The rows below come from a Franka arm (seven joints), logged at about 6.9 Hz.
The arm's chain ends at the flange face. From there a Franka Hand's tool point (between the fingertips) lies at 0.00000 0.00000 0.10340 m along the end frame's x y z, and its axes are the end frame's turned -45 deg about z.
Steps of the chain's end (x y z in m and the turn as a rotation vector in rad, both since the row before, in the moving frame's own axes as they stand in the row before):
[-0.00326 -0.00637 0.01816 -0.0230 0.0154 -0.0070]
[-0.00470 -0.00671 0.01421 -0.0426 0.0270 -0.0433]
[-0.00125 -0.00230 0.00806 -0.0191 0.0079 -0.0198]
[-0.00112 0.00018 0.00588 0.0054 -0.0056 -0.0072]
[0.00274 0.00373 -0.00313 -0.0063 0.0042 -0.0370]
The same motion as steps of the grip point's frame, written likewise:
[0.00165 -0.00400 0.01812 -0.0272 -0.0054 -0.0070]
[0.00039 -0.00296 0.01408 -0.0492 -0.0110 -0.0433]
[-0.00006 -0.00053 0.00804 -0.0191 -0.0079 -0.0198]
[-0.00094 -0.00147 0.00588 0.0078 -0.0001 -0.0072]
[-0.00084 0.00535 -0.00313 -0.0074 -0.0015 -0.0370]

